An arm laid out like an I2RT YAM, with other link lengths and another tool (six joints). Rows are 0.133 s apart.
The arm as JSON. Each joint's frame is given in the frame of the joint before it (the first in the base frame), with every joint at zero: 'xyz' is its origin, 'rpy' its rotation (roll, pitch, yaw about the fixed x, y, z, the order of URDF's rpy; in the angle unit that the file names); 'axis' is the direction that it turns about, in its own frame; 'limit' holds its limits. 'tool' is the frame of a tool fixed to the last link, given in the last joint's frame.
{
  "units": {
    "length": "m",
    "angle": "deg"
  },
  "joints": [
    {
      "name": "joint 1",
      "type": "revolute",
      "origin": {
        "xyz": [
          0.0,
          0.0,
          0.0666
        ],
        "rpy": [
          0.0,
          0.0,
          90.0
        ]
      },
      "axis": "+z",
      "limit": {
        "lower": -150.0,
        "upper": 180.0
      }
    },
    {
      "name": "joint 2",
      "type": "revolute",
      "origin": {
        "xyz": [
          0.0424,
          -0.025,
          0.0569
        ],
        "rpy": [
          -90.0,
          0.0,
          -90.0
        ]
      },
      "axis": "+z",
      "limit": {
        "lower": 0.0,
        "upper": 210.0
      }
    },
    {
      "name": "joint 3",
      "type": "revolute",
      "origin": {
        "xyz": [
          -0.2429,
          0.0,
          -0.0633
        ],
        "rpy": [
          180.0,
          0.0,
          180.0
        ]
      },
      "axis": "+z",
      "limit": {
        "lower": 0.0,
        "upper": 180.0
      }
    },
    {
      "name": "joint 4",
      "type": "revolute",
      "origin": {
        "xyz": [
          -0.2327,
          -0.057,
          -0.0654
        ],
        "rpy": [
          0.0,
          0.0,
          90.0
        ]
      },
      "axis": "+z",
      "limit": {
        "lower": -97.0,
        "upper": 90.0
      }
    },
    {
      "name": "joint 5",
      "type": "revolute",
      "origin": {
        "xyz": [
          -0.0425,
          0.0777,
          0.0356
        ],
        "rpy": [
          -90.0,
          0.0,
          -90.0
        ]
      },
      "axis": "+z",
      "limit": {
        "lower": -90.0,
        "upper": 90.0
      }
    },
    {
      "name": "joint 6",
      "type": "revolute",
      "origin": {
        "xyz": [
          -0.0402,
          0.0,
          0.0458
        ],
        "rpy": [
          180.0,
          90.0,
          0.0
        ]
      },
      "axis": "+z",
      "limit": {
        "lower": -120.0,
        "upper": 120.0
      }
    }
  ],
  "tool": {
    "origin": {
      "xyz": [
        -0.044,
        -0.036,
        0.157
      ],
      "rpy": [
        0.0,
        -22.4,
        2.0
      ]
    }
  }
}
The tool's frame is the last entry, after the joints.
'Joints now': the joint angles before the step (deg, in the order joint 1, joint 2, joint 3, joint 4, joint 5, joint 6). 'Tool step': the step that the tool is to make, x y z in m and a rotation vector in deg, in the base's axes. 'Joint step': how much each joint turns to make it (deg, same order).
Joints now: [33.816, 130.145, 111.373, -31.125, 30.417, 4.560]
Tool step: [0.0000, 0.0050, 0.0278, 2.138, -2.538, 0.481]
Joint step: [0.283, -3.481, -0.913, 0.679, -0.397, 0.103]
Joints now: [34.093, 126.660, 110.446, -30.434, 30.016, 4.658]
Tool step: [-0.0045, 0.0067, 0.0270, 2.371, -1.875, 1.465]
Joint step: [0.349, -3.723, -1.108, 0.357, -1.428, -0.177]
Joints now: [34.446, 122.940, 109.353, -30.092, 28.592, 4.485]
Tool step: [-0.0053, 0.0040, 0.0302, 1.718, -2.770, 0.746]
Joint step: [0.680, -4.029, -1.285, 0.605, 0.064, -0.194]
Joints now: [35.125, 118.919, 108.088, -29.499, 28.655, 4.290]
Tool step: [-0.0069, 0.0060, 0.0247, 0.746, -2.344, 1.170]
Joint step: [1.111, -2.942, -0.449, 0.193, 0.433, -0.718]
